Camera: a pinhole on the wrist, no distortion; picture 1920 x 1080 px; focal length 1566.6 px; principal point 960.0 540.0 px. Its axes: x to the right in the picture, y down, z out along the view. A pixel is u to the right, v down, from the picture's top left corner.
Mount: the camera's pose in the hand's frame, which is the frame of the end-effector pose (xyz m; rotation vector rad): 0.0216 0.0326 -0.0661 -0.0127 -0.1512 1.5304
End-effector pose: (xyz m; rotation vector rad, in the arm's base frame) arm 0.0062 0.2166 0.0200 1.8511 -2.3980 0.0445
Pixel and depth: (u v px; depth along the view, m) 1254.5 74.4 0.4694
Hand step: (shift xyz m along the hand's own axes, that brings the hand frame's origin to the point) 0.1133 0.0740 0.4212
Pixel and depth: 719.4 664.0 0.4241
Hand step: -0.0590 -0.0674 0.3447
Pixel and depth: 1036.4 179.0 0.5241
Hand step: 0.0868 0.0077 0.4678
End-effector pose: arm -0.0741 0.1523 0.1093 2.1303 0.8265 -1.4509
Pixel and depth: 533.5 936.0 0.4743
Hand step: -0.1522 -0.1318 0.3797
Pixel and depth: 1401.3 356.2 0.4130
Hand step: 0.0297 0.1107 0.3585
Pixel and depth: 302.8 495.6 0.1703
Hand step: 0.0060 -0.0534 0.0966
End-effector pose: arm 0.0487 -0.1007 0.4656 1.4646 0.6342 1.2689
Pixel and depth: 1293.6 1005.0 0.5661
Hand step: -0.2015 0.1108 0.4883
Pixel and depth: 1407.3 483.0 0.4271
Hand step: -0.0043 0.1164 0.3696
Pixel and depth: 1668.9 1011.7 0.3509
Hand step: -0.1154 0.1648 0.2850
